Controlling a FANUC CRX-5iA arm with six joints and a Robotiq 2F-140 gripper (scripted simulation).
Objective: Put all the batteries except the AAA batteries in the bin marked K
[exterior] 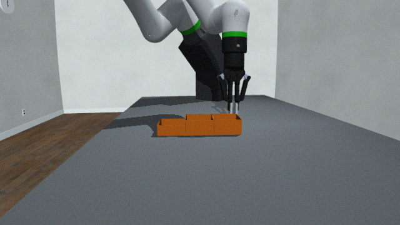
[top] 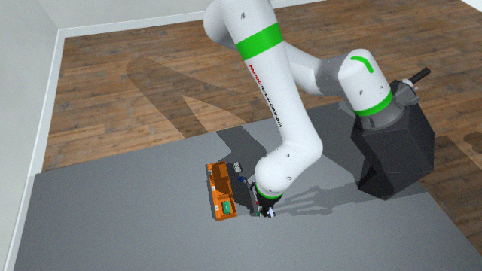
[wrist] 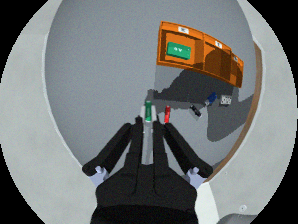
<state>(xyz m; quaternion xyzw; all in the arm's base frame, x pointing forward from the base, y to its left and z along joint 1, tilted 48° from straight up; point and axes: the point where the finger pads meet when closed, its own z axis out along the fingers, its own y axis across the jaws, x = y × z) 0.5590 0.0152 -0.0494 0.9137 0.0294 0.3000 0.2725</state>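
The red battery is 4 cm to the right of my hand, 3 cm below it and 2 cm behind it. Round my hand: green block: 12 cm ahead, 9 cm to the right, 2 cm below; dark battery: 12 cm to the right, 3 cm below, 2 cm behind; green battery: 3 cm below.
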